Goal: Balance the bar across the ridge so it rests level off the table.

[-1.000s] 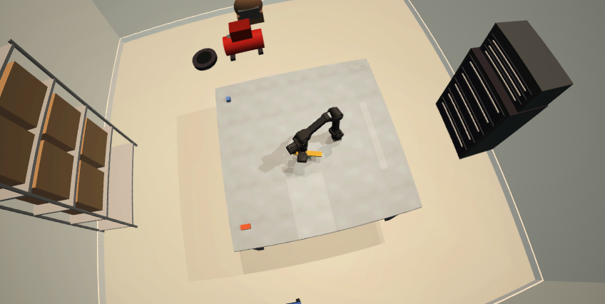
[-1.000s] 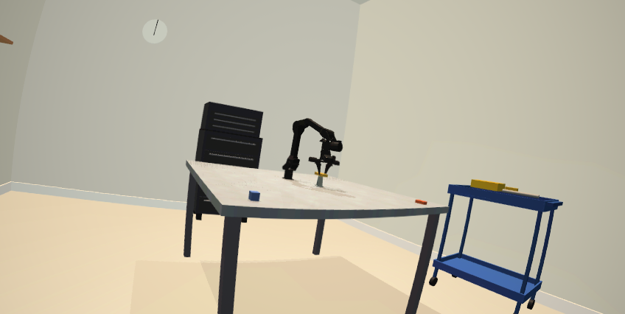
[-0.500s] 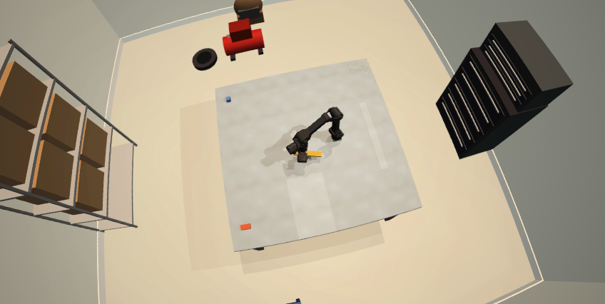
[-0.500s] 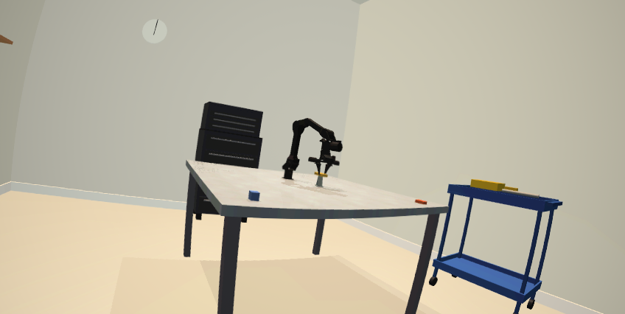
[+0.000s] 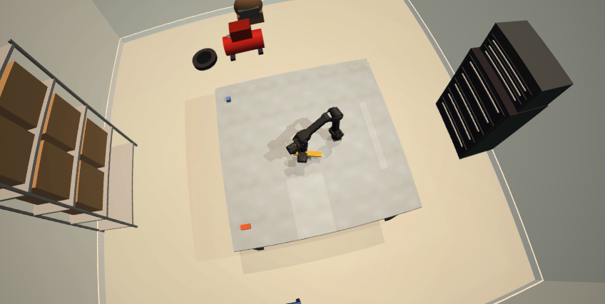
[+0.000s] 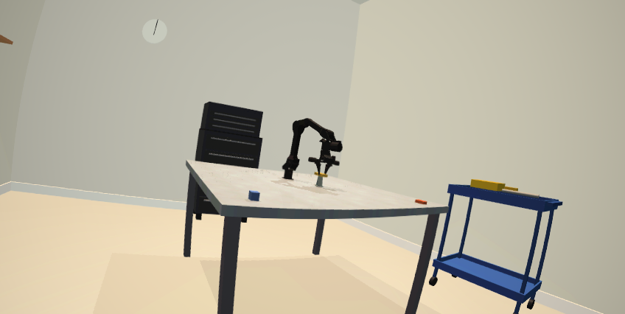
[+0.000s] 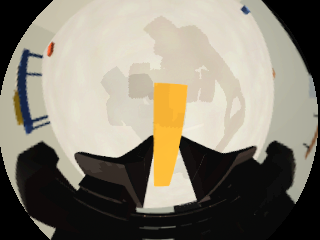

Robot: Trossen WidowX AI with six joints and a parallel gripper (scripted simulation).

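Right now the bar is 3 cm behind my gripper tip and 1 cm to the left of it. Also, from my gripper tip: small blue cube 60 cm to the right, 48 cm ahead, 6 cm below; orange block 48 cm ahead, 40 cm to the left, 7 cm below.
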